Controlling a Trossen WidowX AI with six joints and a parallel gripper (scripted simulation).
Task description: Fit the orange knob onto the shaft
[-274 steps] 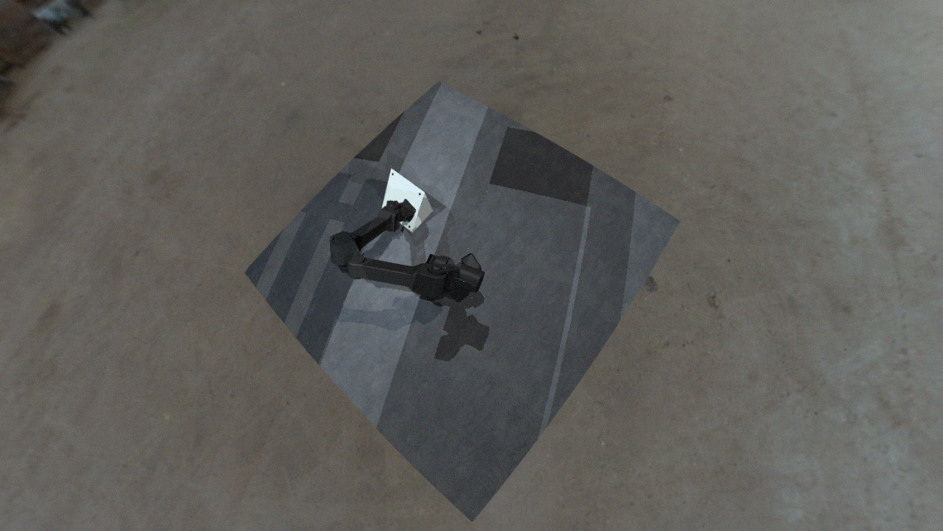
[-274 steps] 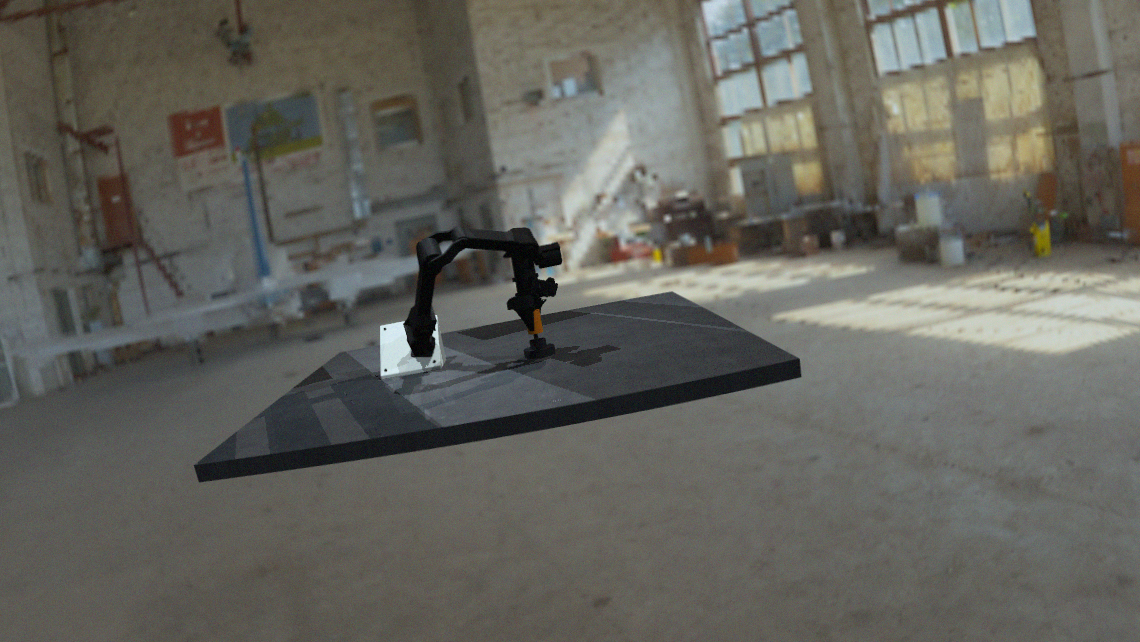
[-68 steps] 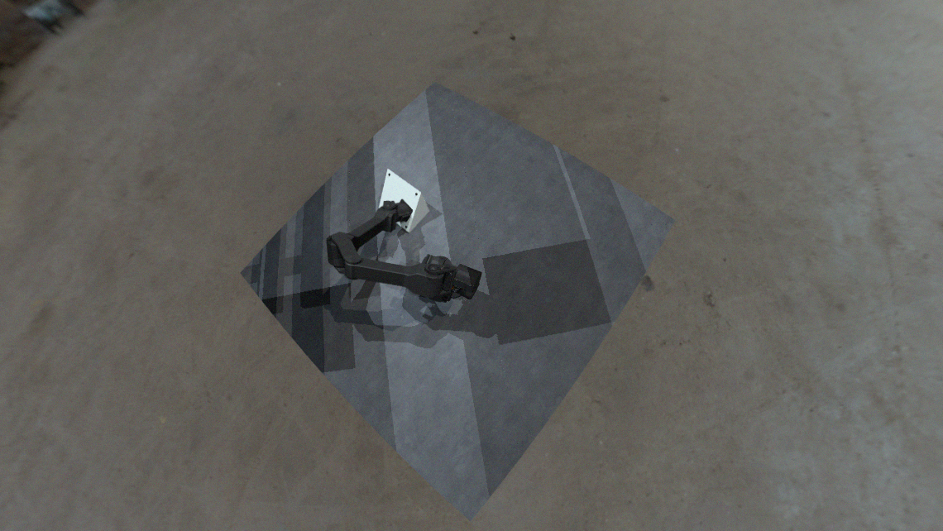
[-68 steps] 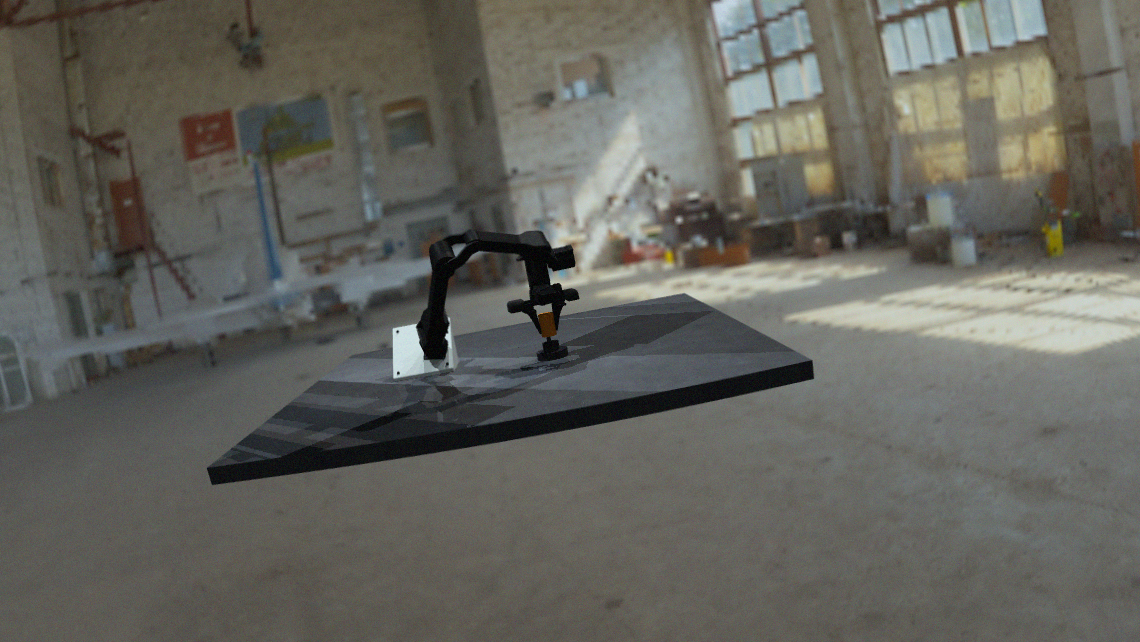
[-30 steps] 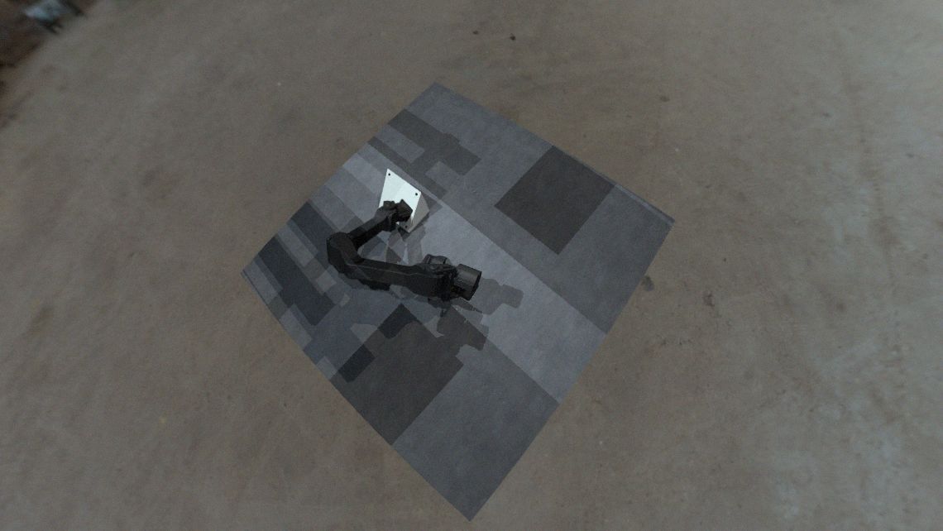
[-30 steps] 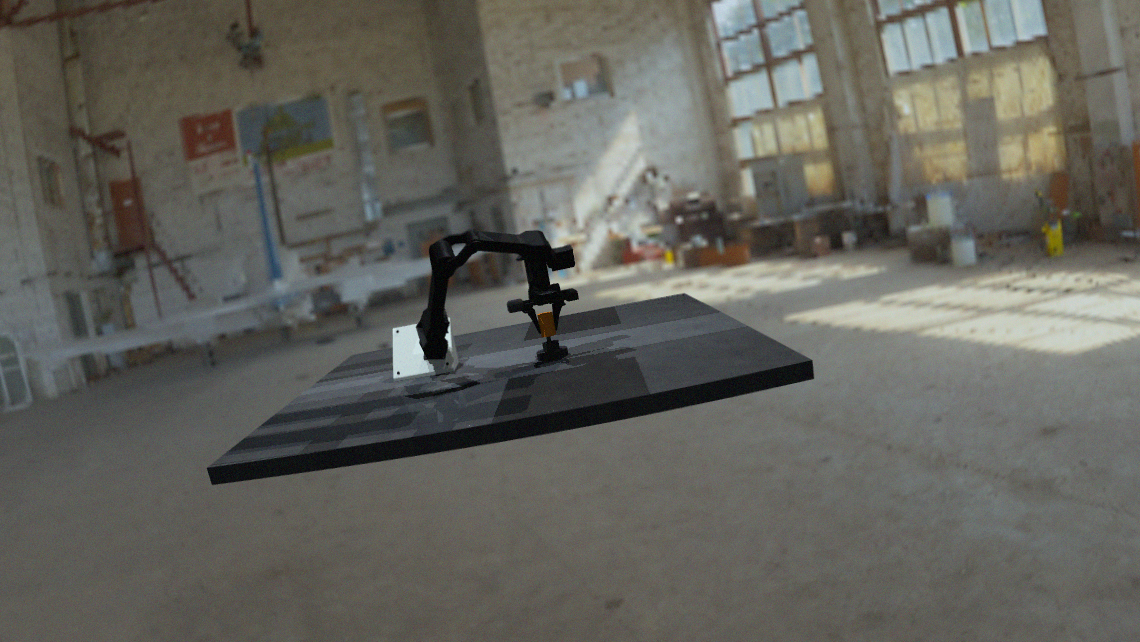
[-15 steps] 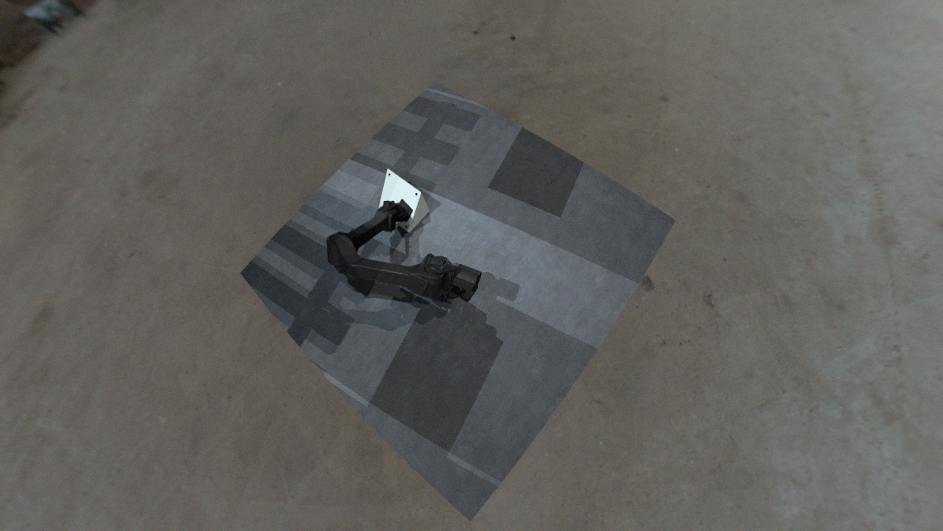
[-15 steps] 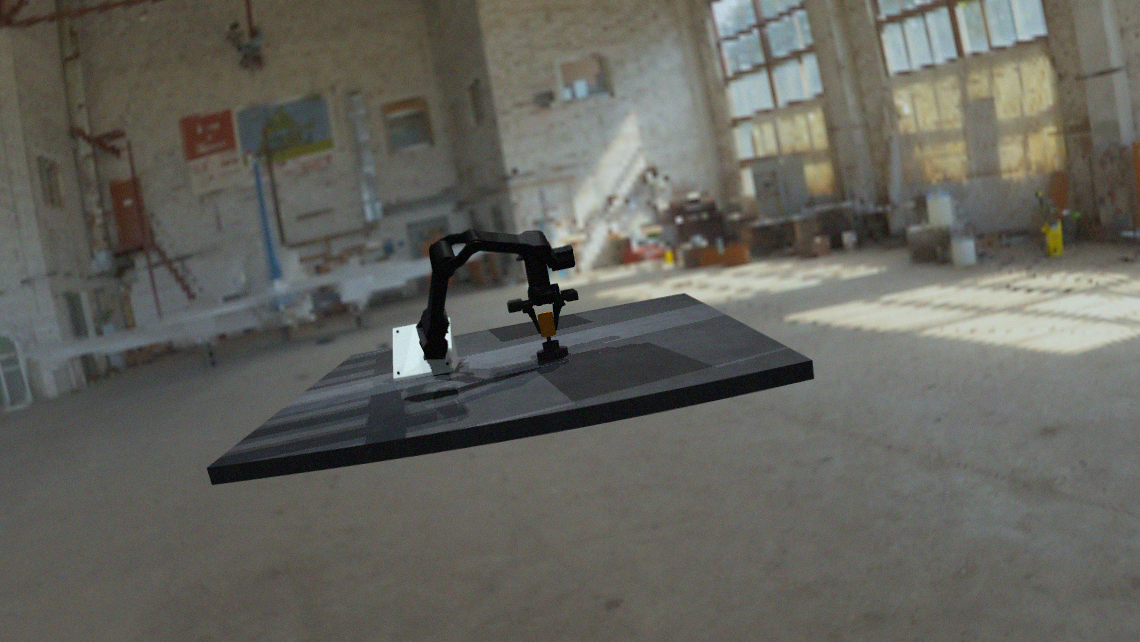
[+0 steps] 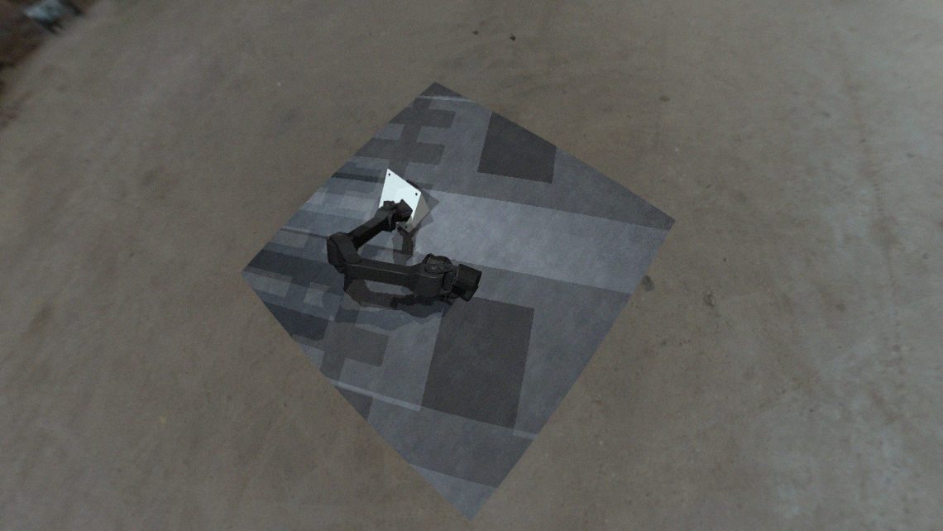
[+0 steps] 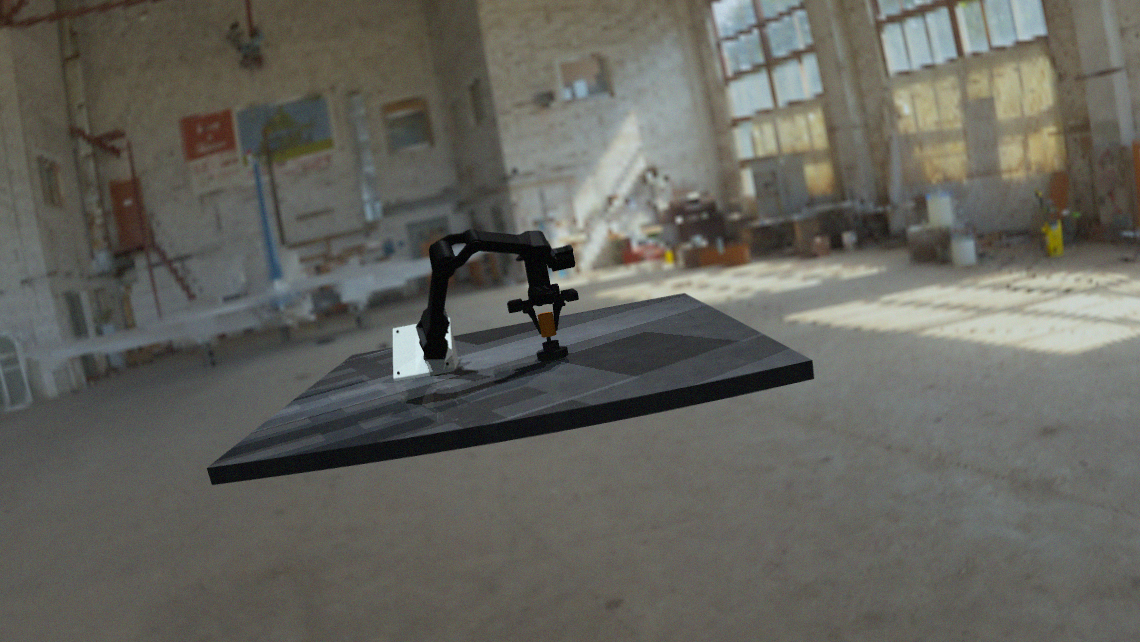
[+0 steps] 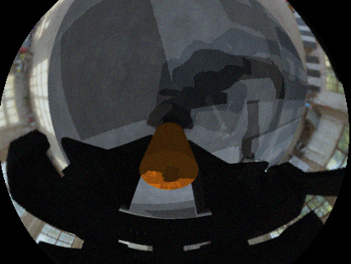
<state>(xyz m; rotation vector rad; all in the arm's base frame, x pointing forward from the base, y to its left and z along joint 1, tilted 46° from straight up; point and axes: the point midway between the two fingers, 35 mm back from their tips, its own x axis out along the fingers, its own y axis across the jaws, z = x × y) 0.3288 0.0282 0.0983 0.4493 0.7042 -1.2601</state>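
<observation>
Now: gripper tip 2 cm below the orange knob. From my gripper tip the other things lie so: dark round pedestal 4 cm below.
</observation>
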